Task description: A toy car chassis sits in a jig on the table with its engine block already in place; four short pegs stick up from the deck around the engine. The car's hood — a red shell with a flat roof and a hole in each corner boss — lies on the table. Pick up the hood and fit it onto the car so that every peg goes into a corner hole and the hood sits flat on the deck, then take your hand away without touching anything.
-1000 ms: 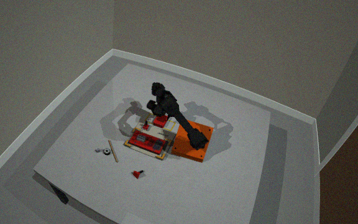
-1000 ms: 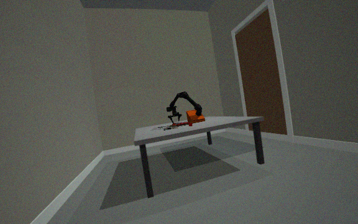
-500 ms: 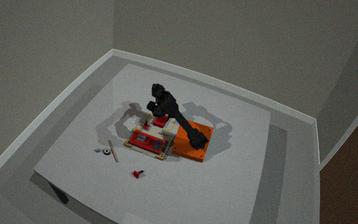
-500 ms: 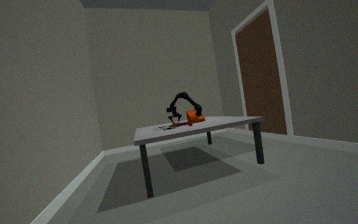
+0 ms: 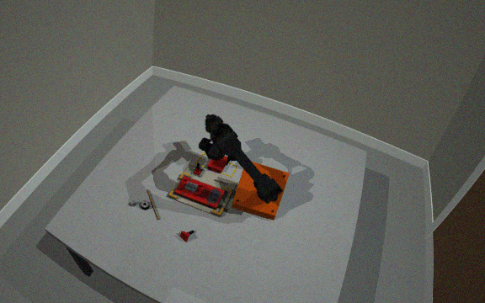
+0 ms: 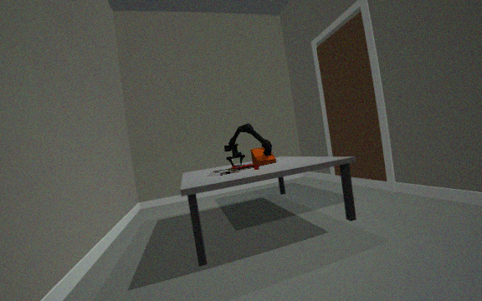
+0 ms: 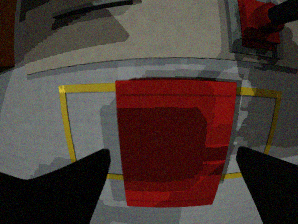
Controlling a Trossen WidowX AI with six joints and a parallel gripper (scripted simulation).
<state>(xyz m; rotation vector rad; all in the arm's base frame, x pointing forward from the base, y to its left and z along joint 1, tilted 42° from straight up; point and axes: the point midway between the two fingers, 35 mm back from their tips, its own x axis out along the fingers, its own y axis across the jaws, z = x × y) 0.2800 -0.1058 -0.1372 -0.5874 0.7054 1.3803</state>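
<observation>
Now: the red hood 1 cm below my gripper tip. The rest, counted from my gripper tip: grey engine block (6 cm ahead, 21 cm to the left); dark wheel (23 cm ahead, 37 cm to the left, 1 cm below); wooden stick (20 cm ahead, 35 cm to the left, 2 cm below).
</observation>
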